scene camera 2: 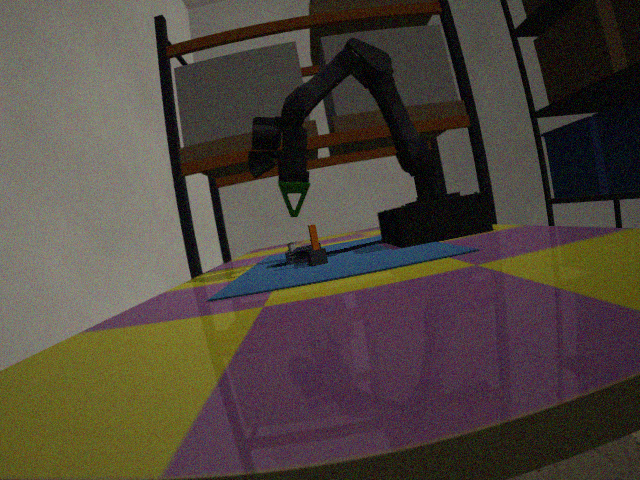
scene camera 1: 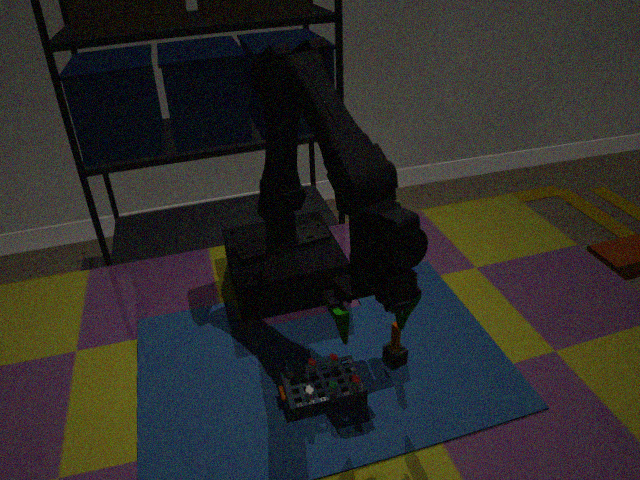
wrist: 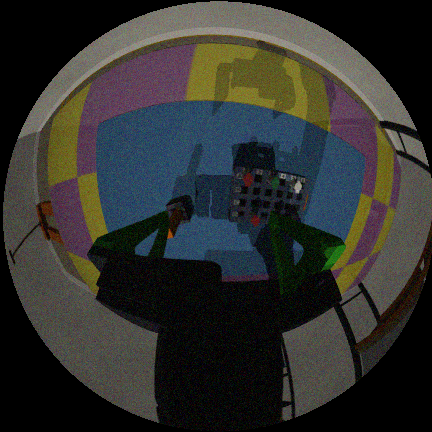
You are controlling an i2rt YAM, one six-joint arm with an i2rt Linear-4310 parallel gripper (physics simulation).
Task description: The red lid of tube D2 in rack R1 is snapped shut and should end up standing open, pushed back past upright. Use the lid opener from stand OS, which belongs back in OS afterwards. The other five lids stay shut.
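Frame: origin at the arm's base, x ahead, y left, z up, level; millimetres.
Where they show: gripper, between the fingertips: (scene camera 2: 294,217) (scene camera 1: 372,335) (wrist: 218,215); arm's base, origin of its link: (scene camera 2: 430,202) (scene camera 1: 282,243).
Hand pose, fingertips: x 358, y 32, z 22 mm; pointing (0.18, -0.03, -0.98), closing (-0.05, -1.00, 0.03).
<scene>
Things, the pixels of their top centre, and the offset from my fingertips. Level surfaces: height alone.
- lid opener, centre of its top: (wrist: 167,232) (scene camera 1: 397,325) (scene camera 2: 311,225) 30 mm back, 62 mm left, 25 mm down
- Rack R1, centre of its top: (wrist: 279,203) (scene camera 1: 319,373) (scene camera 2: 302,240) 14 mm back, 88 mm right, 62 mm down
- green lid, centre of its top: (scene camera 1: 332,384) 16 mm ahead, 78 mm right, 62 mm down
- white lid, centre of its top: (scene camera 1: 309,389) 12 mm ahead, 116 mm right, 62 mm down
- blue mat, height of its surface: 110 mm down
My gripper (scene camera 1: 373,335) (scene camera 2: 294,214) (wrist: 218,215) is open and empty, above the mat between the rack and the stand. The lid opener (scene camera 1: 395,334) (scene camera 2: 313,237) (wrist: 175,219) stands nearly upright in stand OS (scene camera 1: 395,357) (scene camera 2: 319,257) (wrist: 181,204), its orange handle up. In the wrist view it lies close to the left fingertip, below it. Rack R1 (scene camera 1: 305,412) holds tubes with small lids: red lids (scene camera 1: 333,357) (scene camera 1: 311,362) (scene camera 1: 356,379), a green lid (scene camera 1: 333,384) and a white lid (scene camera 1: 309,389). Which red lid is D2 I cannot tell. The right finger partly hides the rack in the wrist view.
The rack and stand are on a blue mat (scene camera 1: 201,392) (scene camera 2: 413,258) (wrist: 145,140), over a yellow and purple checkered surface. The arm's base (scene camera 1: 305,281) (scene camera 2: 434,222) is behind the mat. A dark shelf unit (scene camera 1: 94,217) stands behind it by the wall.
</scene>
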